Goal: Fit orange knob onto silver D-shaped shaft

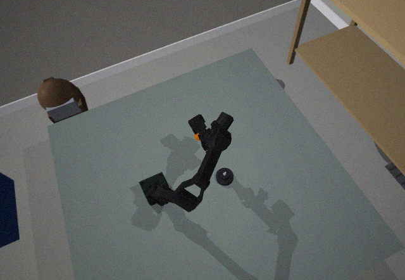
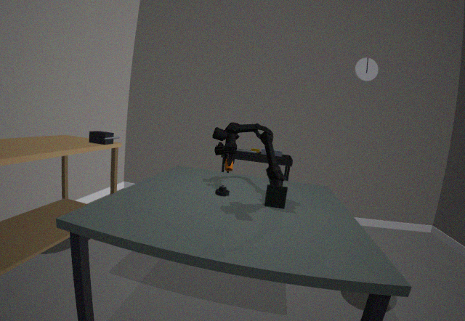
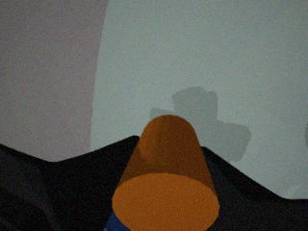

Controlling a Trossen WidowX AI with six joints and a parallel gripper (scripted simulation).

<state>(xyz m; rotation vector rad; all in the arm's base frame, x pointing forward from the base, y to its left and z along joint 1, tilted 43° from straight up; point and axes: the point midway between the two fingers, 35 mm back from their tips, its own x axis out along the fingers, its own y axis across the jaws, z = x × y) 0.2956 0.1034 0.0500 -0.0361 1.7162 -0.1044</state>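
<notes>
My gripper tip is now 20 mm to the left of the orange knob and 30 mm below it. Also, from my gripper tip: dark round pedestal (30 mm ahead, 160 mm to the right, 170 mm below).
</notes>
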